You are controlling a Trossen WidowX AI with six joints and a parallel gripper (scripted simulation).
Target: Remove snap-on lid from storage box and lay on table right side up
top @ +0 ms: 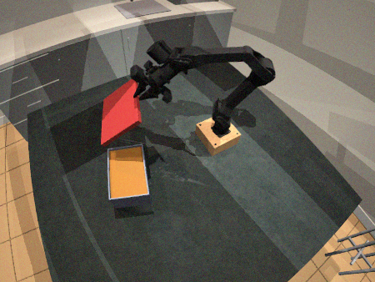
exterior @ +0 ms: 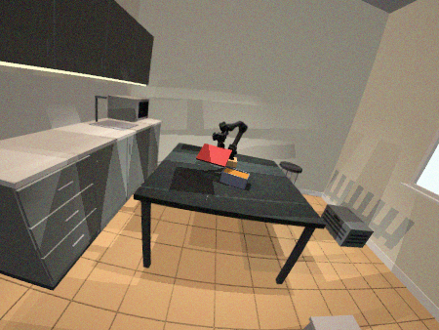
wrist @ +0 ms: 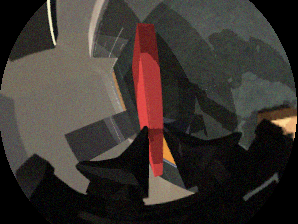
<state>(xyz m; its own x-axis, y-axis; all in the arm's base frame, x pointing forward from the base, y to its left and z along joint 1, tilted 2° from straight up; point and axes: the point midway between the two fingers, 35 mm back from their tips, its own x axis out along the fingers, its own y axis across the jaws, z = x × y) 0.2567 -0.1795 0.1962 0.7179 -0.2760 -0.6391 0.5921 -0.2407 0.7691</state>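
Right now my gripper tip is 70 mm short of the lid, 40 mm above it and 20 mm to the left of it. Round my gripper tip: storage box 180 mm to the left, 180 mm below, 140 mm ahead.
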